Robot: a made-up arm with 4 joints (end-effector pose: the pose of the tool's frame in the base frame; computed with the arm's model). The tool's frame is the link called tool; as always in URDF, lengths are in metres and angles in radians.
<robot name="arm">
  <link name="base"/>
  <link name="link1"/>
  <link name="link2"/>
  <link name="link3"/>
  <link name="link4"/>
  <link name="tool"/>
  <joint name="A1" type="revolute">
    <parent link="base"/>
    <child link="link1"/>
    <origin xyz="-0.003 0.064 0.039" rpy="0 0 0"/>
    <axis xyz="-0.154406 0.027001 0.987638"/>
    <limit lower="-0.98" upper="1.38"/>
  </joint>
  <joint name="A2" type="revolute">
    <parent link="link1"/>
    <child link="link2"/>
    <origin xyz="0.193 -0.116 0.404" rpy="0 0 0"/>
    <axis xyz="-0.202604 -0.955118 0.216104"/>
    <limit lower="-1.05" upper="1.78"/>
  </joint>
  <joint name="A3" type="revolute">
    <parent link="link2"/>
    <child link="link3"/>
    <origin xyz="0.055 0.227 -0.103" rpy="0 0 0"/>
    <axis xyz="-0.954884 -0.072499 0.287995"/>
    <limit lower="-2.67" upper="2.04"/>
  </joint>
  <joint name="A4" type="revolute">
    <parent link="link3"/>
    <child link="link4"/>
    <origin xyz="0.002 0.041 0.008" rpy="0 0 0"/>
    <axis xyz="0 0 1"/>
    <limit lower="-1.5" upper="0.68"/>
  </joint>
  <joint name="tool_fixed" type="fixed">
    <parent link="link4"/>
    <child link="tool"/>
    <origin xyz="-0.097 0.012 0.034" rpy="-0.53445 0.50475 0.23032"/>
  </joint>
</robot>
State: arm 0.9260 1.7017 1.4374 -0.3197
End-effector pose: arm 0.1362 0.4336 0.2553 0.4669 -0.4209 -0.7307 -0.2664
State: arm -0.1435 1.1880 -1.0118 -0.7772
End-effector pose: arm 0.1736 0.1799 0.3966 0.9758 0.1862 -0.1116 0.0254
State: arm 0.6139 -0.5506 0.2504 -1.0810
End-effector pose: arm 0.0193 0.4221 0.3518 0.7958 -0.4395 0.4103 -0.0725
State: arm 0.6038 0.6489 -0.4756 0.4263
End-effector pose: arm 0.0834 0.2735 0.3251 0.7324 -0.2371 -0.2248 0.5974
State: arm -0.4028 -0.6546 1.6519 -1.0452
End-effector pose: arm 0.1371 0.1623 0.3063 0.6102 -0.7020 0.3252 -0.1708
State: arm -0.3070 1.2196 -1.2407 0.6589
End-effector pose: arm 0.2355 0.0404 0.3257 0.7661 -0.1506 -0.5001 0.3747
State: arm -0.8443 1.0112 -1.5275 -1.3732
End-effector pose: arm 0.1701 -0.0645 0.4836 0.7385 0.5992 0.0800 -0.2986
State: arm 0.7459 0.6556 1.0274 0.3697
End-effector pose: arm 0.0558 0.2978 0.2830 0.4085 -0.8079 -0.2856 0.3144
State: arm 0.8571 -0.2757 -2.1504 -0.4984
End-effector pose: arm 0.0967 0.2910 0.4185 0.5815 0.5127 0.6277 0.0702
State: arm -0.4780 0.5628 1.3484 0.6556
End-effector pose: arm 0.1994 0.0557 0.3397 0.4181 -0.8376 0.3306 0.1200
